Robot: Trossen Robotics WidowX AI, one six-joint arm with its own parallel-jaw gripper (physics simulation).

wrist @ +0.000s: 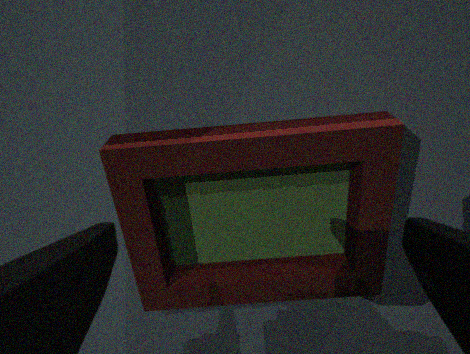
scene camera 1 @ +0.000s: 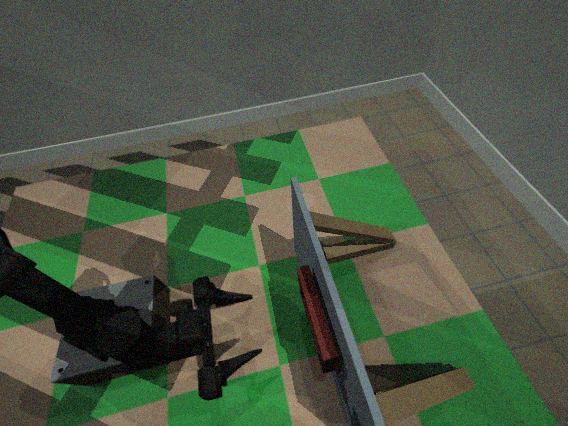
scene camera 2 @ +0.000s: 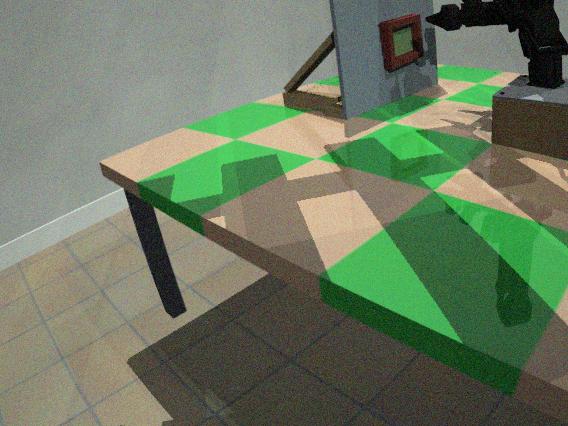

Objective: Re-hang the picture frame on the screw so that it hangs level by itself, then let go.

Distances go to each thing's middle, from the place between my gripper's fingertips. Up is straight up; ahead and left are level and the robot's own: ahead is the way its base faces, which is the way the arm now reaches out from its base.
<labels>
My hand is 260 mm short of the wooden stand (scene camera 1: 345, 250), 110 mm above it and 40 mm to the right of it.
</labels>
